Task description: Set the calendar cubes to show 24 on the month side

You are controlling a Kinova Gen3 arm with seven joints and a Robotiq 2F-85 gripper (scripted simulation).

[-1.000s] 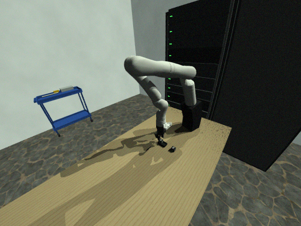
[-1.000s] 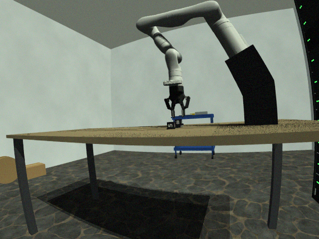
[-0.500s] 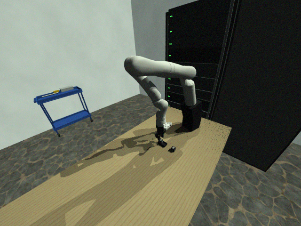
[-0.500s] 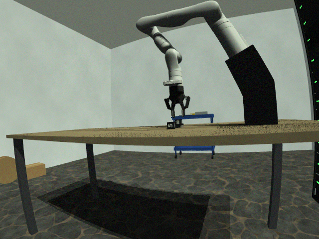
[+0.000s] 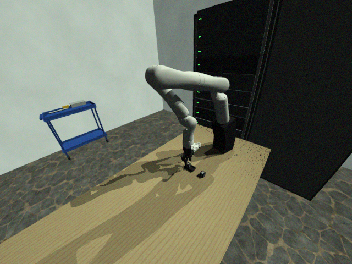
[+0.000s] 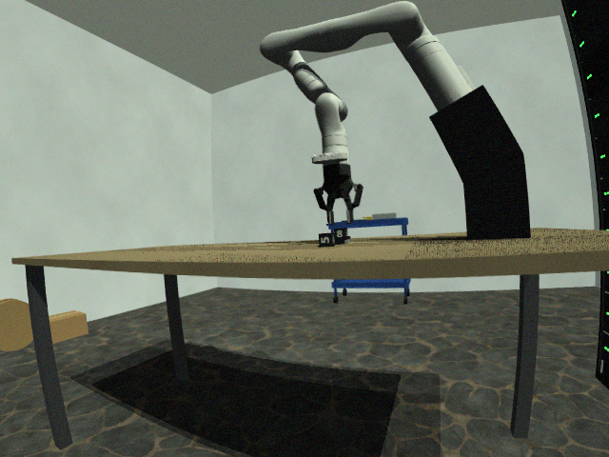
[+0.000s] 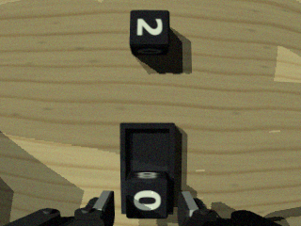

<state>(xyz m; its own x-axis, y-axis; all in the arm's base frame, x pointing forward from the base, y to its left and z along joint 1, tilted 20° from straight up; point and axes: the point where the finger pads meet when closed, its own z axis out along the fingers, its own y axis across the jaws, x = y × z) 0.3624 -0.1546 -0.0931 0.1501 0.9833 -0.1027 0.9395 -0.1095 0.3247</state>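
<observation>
Right now the black cube is 40 mm below my hand. From my hand the other things lie so: black tray (60 mm below, 20 mm to the left); then black date cube (120 mm to the left, 50 mm below, 20 mm ahead).
</observation>
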